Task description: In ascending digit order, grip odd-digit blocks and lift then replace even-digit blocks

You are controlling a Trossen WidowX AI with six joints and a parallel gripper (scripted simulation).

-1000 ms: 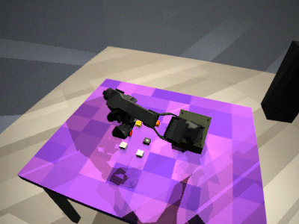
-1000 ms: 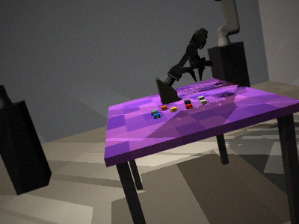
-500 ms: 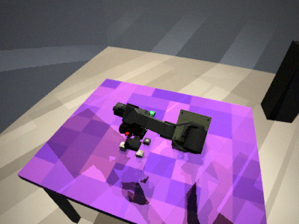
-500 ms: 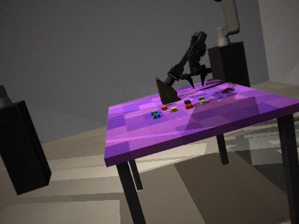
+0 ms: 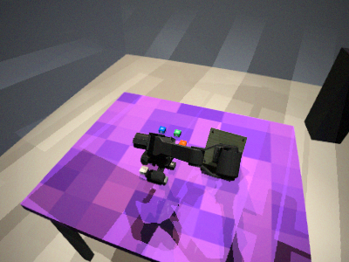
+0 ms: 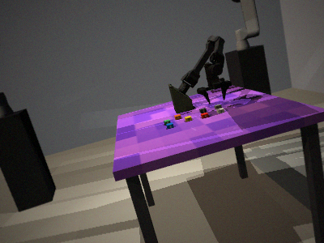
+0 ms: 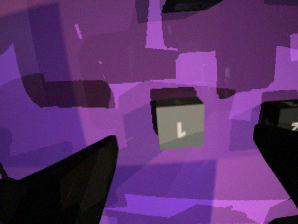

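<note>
The grey block lies 3 cm below my gripper tip. The rest, counted from my gripper tip: black block: 2 cm behind, 8 cm to the right, 3 cm below; then yellow block: 6 cm ahead, 20 cm to the right, 3 cm below; then red block: 9 cm ahead, 12 cm to the right, 3 cm below.
</note>
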